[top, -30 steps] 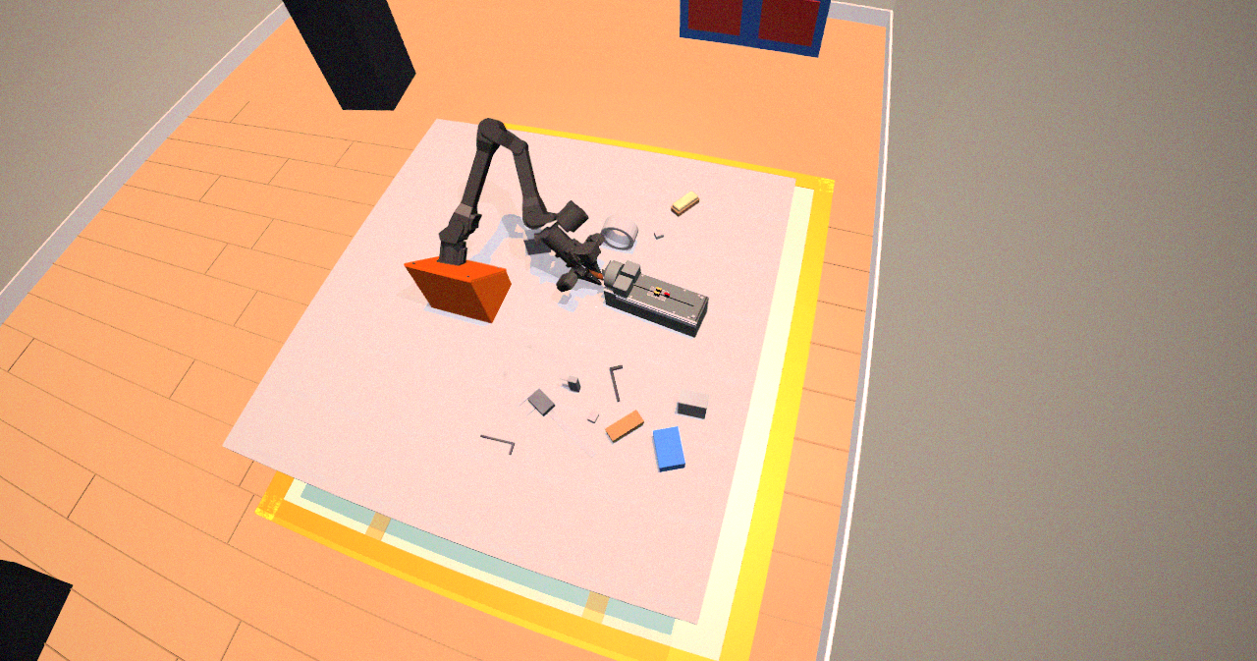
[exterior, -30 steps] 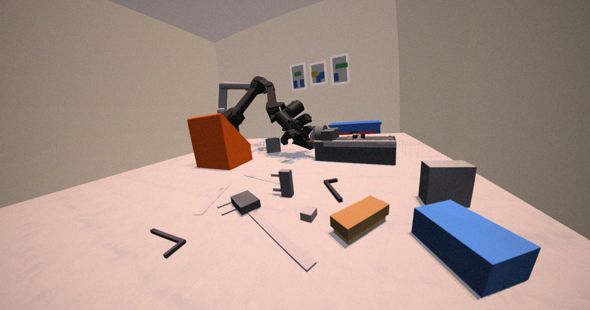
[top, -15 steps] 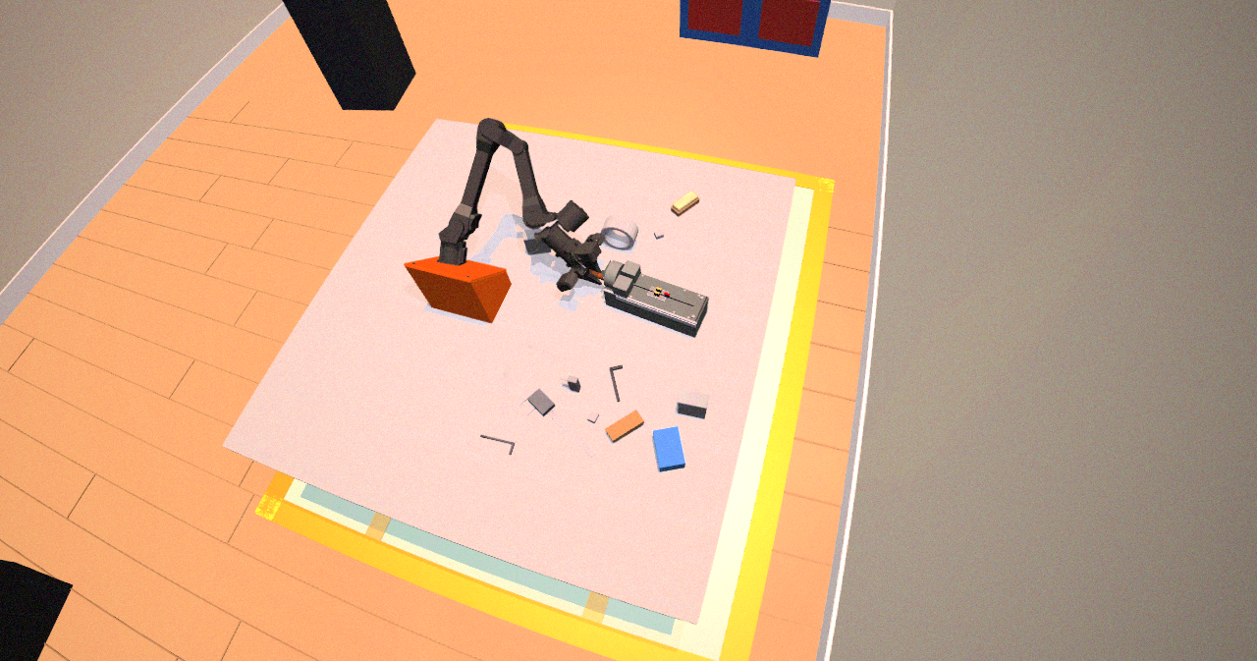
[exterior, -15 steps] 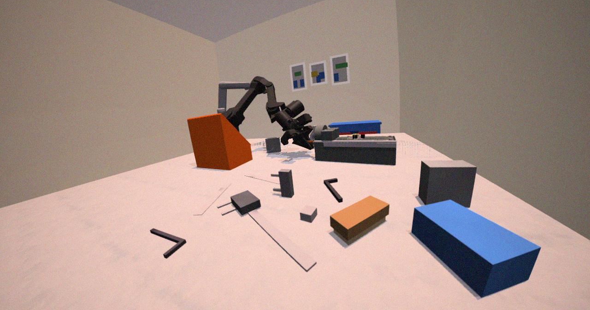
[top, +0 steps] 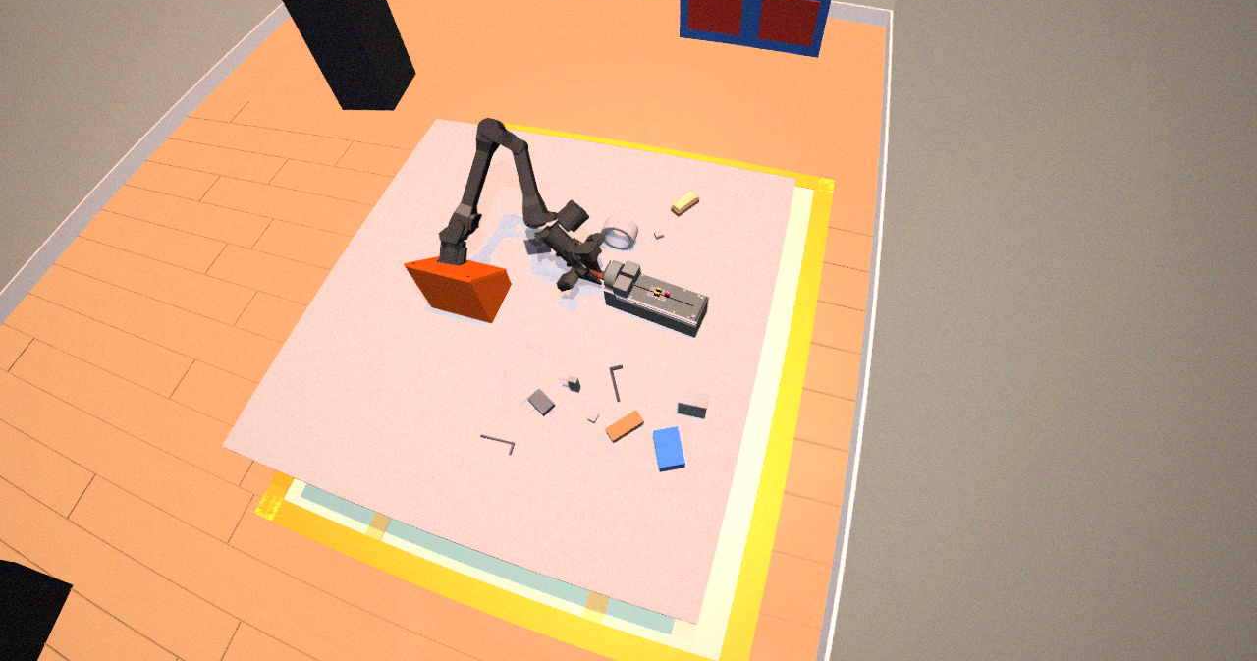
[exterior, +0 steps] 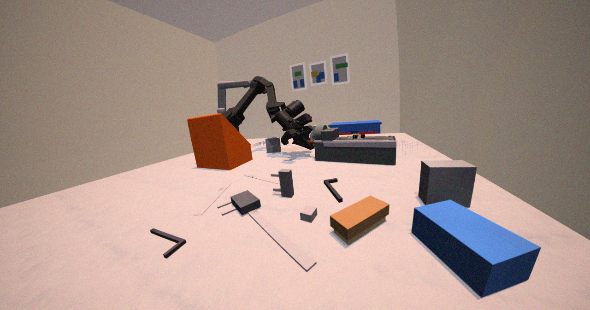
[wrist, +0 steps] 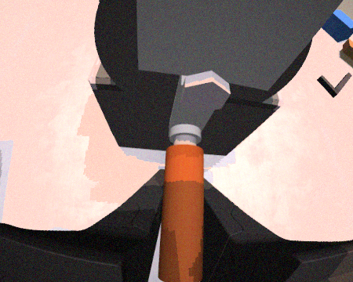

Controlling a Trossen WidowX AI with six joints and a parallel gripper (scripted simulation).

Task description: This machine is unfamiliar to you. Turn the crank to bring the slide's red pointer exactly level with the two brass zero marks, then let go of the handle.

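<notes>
The crank handle lies 2 cm behind my gripper tip, 1 cm to the left of it and 3 cm above it. Also, from my gripper tip: red pointer (18 cm ahead, 5 cm to the right, 5 cm above); blue block (24 cm ahead, 43 cm to the right, 1 cm below).
</notes>
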